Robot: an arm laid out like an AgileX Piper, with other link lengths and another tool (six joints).
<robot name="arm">
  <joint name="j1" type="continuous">
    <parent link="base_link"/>
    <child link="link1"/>
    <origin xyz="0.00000 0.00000 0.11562" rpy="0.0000 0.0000 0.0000"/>
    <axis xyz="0 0 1"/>
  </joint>
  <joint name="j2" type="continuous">
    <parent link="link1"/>
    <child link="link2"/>
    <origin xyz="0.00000 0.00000 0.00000" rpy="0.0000 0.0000 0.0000"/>
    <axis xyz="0 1 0"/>
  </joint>
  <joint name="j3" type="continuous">
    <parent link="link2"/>
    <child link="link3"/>
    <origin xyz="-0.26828 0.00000 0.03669" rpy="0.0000 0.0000 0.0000"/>
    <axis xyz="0 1 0"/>
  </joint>
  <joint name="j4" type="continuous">
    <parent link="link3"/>
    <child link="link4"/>
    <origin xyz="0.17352 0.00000 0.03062" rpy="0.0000 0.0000 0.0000"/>
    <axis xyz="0.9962 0 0.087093"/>
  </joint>
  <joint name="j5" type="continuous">
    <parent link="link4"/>
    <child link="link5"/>
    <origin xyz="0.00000 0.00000 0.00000" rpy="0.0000 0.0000 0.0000"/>
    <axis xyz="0 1 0"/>
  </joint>
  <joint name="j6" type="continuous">
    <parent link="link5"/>
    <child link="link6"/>
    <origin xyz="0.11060 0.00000 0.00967" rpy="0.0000 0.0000 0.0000"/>
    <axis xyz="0.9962 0 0.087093"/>
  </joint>
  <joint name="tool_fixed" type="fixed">
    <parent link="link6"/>
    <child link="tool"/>
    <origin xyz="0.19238 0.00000 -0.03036" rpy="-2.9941 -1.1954 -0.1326"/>
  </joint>
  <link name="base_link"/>
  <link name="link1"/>
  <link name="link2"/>
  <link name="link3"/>
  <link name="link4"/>
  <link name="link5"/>
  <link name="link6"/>
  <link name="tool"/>
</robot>
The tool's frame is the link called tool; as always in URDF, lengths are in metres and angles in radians. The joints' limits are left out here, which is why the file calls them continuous.
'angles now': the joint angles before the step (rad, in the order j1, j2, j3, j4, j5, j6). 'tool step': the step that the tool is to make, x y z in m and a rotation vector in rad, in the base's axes. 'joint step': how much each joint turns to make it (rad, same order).
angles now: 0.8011, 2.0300, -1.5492, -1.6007, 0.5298, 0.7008
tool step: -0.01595, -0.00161, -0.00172, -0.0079, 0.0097, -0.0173
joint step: 0.0442, -0.0279, 0.0458, 0.0188, 0.0560, 0.0081
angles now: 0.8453, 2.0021, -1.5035, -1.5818, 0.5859, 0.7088
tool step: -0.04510, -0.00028, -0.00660, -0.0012, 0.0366, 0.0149
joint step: 0.0963, -0.1049, 0.1681, 0.0054, 0.0620, 0.0669
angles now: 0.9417, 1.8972, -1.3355, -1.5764, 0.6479, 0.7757
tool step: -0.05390, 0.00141, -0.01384, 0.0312, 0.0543, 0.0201
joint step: 0.1285, -0.1066, 0.1782, 0.0220, 0.0637, 0.1100
